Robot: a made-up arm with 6 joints. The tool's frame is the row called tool. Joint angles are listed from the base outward.
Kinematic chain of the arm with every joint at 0, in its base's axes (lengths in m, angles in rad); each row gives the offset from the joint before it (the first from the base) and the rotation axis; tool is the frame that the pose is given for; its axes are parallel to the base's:
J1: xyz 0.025 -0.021 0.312 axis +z
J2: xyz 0.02 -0.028 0.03 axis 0.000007 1 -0.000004
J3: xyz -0.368 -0.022 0.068 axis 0.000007 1 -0.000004
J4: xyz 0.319 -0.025 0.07 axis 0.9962 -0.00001 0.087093
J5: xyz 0.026 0.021 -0.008 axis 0.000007 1 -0.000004
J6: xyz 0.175 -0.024 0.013 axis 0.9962 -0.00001 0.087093
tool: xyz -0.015 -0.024 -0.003
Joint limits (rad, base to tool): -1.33..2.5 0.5..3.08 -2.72..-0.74 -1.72..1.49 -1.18..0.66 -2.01..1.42
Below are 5 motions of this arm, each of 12 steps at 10 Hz.
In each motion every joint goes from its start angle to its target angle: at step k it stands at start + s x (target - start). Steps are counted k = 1, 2, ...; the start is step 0. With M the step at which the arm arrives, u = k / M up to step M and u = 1 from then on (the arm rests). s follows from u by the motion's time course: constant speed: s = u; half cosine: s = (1 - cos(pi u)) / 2; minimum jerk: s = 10 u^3 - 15 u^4 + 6 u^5.
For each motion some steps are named. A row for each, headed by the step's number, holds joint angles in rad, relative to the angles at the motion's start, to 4 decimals.
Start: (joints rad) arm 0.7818 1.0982 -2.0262 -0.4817 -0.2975 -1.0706
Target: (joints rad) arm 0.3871 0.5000 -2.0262 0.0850 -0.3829 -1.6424
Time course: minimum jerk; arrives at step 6
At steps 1, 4, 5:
1: -0.0140 -0.0212 0.0000 0.0201 -0.0030 -0.0203
4: -0.3119 -0.4727 0.0000 0.4478 -0.0675 -0.4518
5: -0.3807 -0.5770 0.0000 0.5466 -0.0824 -0.5515

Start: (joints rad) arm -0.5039 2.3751 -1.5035 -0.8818 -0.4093 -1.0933
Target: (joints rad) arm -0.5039 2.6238 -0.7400 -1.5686 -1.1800 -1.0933
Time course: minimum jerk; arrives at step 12
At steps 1, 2, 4, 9, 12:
1: 0.0000 0.0013 0.0039 -0.0035 -0.0039 0.0000
2: 0.0000 0.0088 0.0271 -0.0244 -0.0274 0.0000
4: 0.0000 0.0522 0.1602 -0.1441 -0.1618 0.0000
9: 0.0000 0.2230 0.6845 -0.6157 -0.6909 0.0000
12: 0.0000 0.2487 0.7635 -0.6868 -0.7707 0.0000

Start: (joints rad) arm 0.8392 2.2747 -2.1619 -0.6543 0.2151 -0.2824
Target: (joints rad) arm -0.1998 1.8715 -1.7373 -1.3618 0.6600 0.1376
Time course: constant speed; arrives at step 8
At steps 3, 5, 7, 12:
3: -0.3896 -0.1512 0.1592 -0.2653 0.1668 0.1575
5: -0.6494 -0.2520 0.2654 -0.4422 0.2781 0.2625
7: -0.9091 -0.3528 0.3715 -0.6191 0.3893 0.3675
12: -1.0390 -0.4032 0.4246 -0.7075 0.4449 0.4200

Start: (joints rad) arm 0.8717 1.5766 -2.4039 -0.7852 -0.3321 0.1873
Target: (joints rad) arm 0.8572 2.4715 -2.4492 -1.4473 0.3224 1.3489
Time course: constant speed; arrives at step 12
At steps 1, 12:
1: -0.0012 0.0746 -0.0038 -0.0552 0.0545 0.0968
12: -0.0145 0.8949 -0.0453 -0.6621 0.6545 1.1616

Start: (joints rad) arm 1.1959 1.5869 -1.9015 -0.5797 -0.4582 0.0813
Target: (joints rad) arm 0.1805 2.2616 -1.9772 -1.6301 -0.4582 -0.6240
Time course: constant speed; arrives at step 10
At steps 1, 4, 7, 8, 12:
1: -0.1015 0.0675 -0.0076 -0.1050 0.0000 -0.0705
4: -0.4062 0.2699 -0.0303 -0.4202 0.0000 -0.2821
7: -0.7108 0.4723 -0.0530 -0.7353 0.0000 -0.4937
8: -0.8123 0.5398 -0.0606 -0.8403 0.0000 -0.5642
12: -1.0154 0.6747 -0.0757 -1.0504 0.0000 -0.7053

